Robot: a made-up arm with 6 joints.
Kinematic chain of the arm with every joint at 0, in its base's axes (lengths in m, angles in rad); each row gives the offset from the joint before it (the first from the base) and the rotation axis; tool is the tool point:
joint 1: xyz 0 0 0.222 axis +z
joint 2: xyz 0 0.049 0 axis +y
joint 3: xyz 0 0 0.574 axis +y
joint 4: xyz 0 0 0.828 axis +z
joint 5: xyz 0 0 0 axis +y
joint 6: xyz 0 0 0.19 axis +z
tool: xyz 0 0 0
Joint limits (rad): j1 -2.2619..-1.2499 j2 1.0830..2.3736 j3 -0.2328..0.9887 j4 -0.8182..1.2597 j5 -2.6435..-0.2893 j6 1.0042..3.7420
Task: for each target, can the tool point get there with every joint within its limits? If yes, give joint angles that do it. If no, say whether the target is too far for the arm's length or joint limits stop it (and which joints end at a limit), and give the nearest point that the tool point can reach.
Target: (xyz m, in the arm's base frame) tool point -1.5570 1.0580 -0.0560
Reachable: no: too far | nearest point -0.4935 -0.4188 -0.7779 | short by 1.958 m
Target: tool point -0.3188 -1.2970 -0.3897
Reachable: yes | joints -1.8368 2.1185 0.0093 0.0860 -1.2782 1.2181
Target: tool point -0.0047 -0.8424 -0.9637
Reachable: yes | joints -1.5645 2.2755 0.5905 0.3370 -1.2196 1.9069
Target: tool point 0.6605 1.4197 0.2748
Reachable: no: joint limits stop it (at a limit: joint 1, joint 2, joint 3, joint 4, joint 5) | nearest point 0.2086 -0.2622 -0.8495 | short by 2.073 m
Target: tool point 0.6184 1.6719 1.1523
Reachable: no: too far | nearest point 0.4176 -0.8669 1.0453 | short by 2.549 m
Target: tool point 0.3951 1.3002 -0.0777
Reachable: no: joint limits stop it (at a limit: joint 1, joint 2, joint 3, joint 4, joint 5) | nearest point 0.2086 -0.2622 -0.8495 | short by 1.753 m
